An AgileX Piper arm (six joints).
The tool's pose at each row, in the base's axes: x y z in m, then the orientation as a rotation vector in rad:
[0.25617, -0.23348, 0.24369, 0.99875, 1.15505, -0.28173]
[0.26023, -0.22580, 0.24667, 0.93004, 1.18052, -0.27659]
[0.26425, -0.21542, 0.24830, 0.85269, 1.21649, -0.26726]
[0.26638, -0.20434, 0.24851, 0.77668, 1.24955, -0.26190]
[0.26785, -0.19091, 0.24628, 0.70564, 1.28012, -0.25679]
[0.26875, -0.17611, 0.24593, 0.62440, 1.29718, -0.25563]
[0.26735, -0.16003, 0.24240, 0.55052, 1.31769, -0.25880]
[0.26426, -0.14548, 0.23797, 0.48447, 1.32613, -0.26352]
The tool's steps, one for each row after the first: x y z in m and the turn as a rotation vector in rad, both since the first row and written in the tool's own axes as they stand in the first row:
[0.00138, 0.00848, -0.00325, -0.05537, 0.00416, -0.03793]
[0.00468, 0.01775, -0.00869, -0.11845, 0.01752, -0.08217]
[0.00860, 0.02547, -0.01594, -0.17796, 0.02860, -0.12769]
[0.01501, 0.03283, -0.02554, -0.23305, 0.03983, -0.17051]
[0.01996, 0.04154, -0.03647, -0.29478, 0.03664, -0.21518]
[0.02704, 0.04786, -0.05000, -0.34769, 0.03757, -0.26142]
[0.03372, 0.05175, -0.06345, -0.39477, 0.02979, -0.30012]

